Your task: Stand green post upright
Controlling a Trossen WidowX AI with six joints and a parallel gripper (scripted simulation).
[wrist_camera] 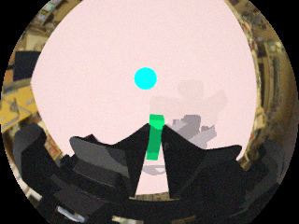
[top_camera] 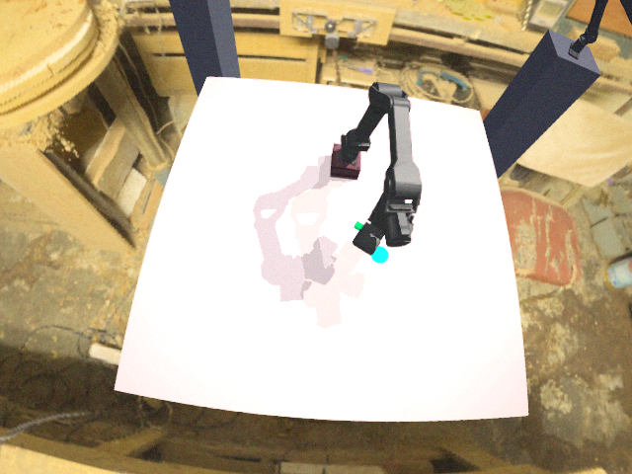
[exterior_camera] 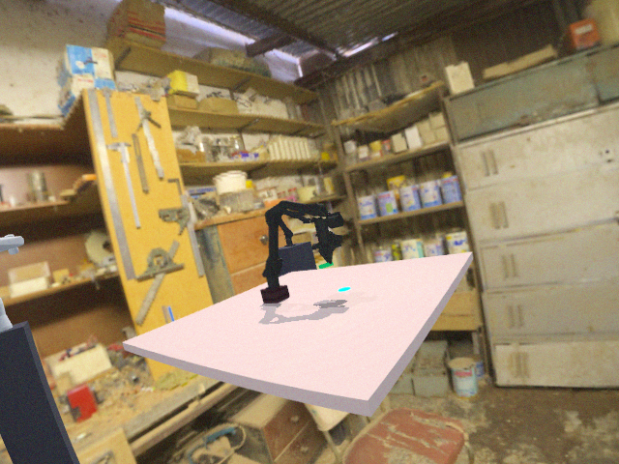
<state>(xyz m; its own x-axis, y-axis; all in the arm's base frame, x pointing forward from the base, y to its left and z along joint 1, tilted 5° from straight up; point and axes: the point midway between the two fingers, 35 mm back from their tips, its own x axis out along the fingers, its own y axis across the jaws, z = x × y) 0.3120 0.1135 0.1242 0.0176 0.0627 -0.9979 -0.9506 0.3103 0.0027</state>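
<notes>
The cyan circle is 150 mm below my gripper tip, 60 mm to the left of it and 10 mm behind it. Round my gripper tip: green post (20 mm to the right, 10 mm behind).
</notes>
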